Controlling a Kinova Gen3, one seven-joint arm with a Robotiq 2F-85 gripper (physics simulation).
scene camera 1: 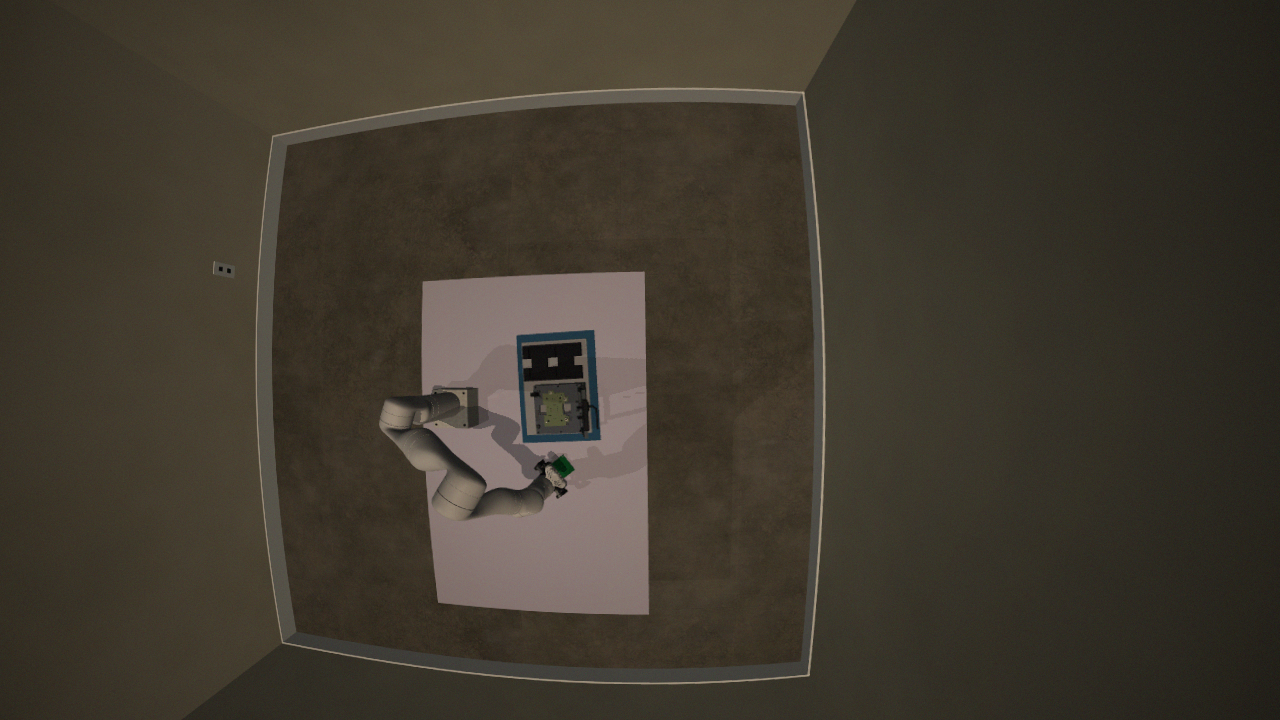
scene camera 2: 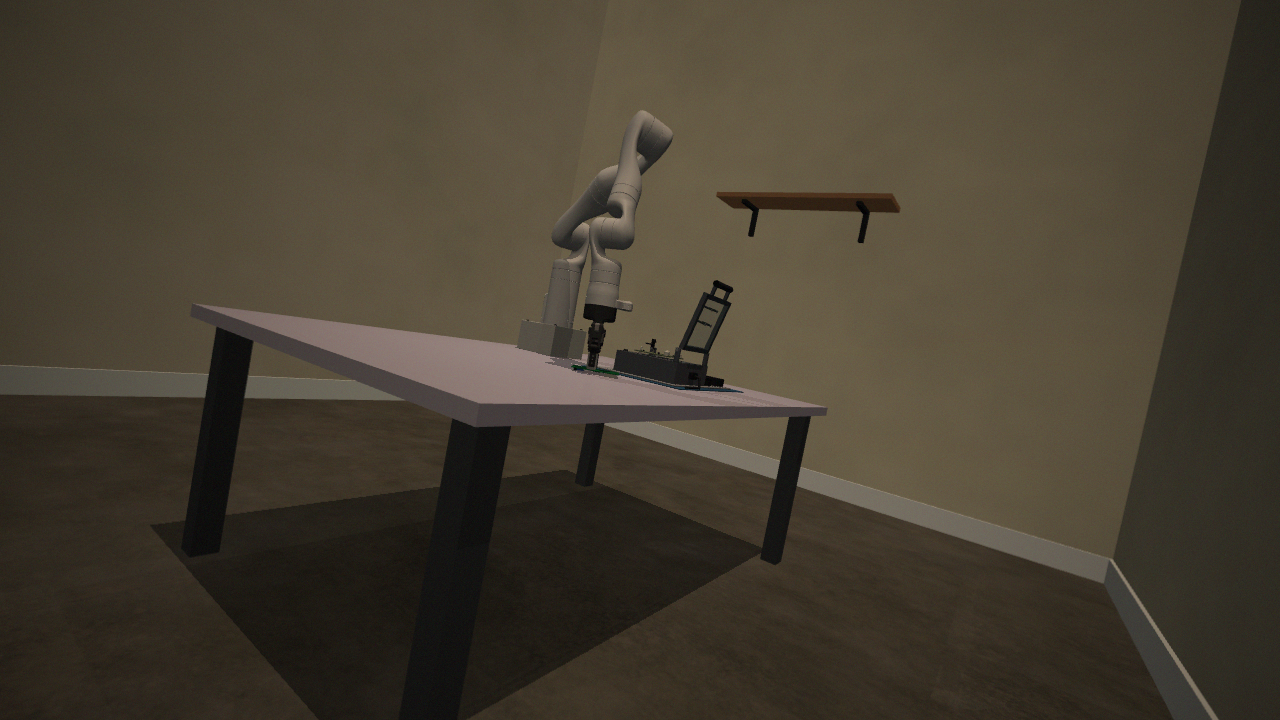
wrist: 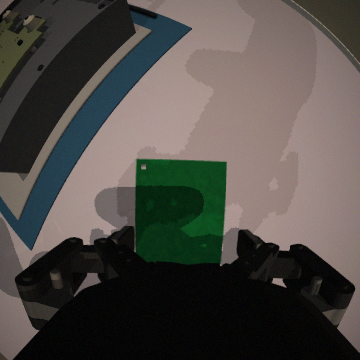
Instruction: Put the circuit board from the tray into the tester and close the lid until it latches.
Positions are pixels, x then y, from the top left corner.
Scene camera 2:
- my gripper: 591,368
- tester lid: 710,313
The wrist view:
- my gripper: 185,240
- green circuit board: 179,204, on the table
